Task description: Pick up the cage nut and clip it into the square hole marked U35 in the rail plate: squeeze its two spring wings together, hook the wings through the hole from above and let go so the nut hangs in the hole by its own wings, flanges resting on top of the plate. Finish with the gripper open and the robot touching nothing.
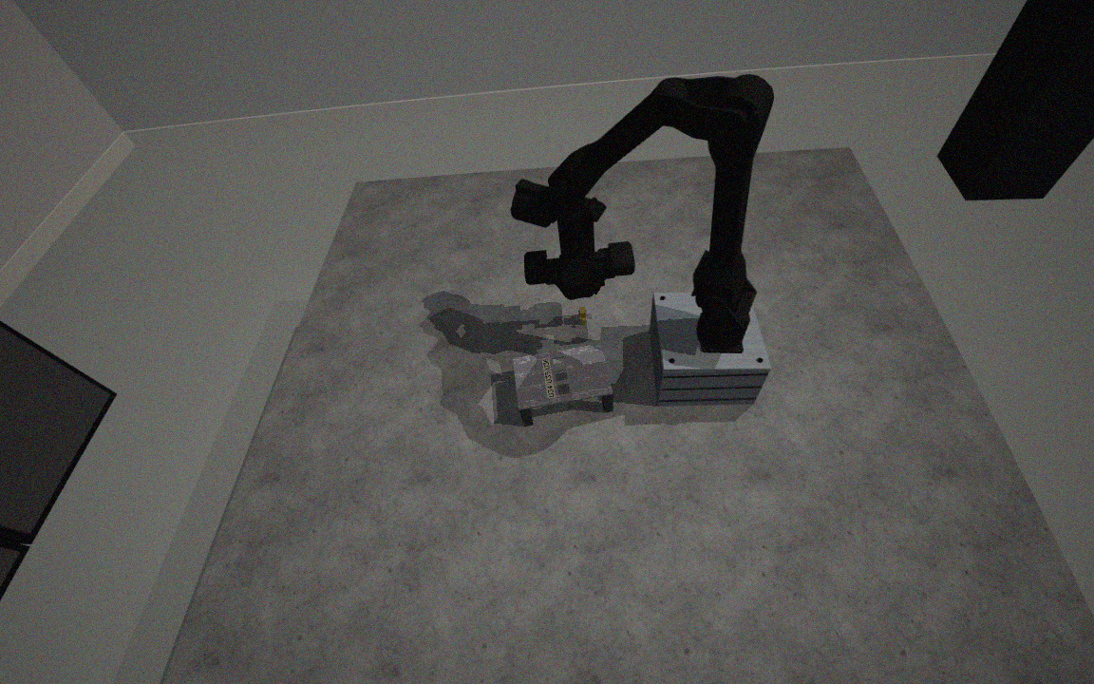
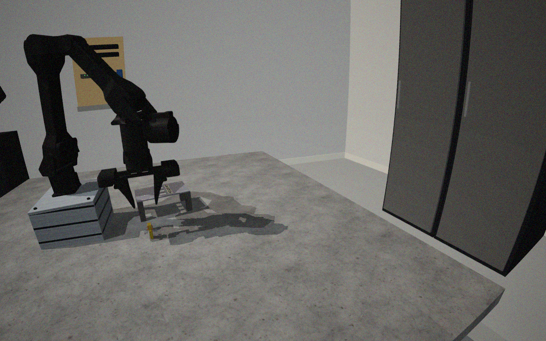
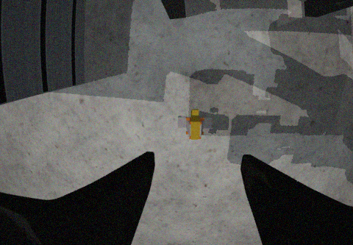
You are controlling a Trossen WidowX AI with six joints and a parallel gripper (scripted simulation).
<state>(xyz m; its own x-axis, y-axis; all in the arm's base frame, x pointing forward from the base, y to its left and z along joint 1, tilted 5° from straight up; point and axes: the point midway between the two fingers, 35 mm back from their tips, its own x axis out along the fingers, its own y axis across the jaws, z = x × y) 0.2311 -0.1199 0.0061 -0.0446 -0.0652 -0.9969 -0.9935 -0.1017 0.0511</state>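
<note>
Now: gripper tip 70 mm above the cage nut. Also, from my gripper tip: label (50 mm ahead, 170 mm to the left, 20 mm below).
</note>
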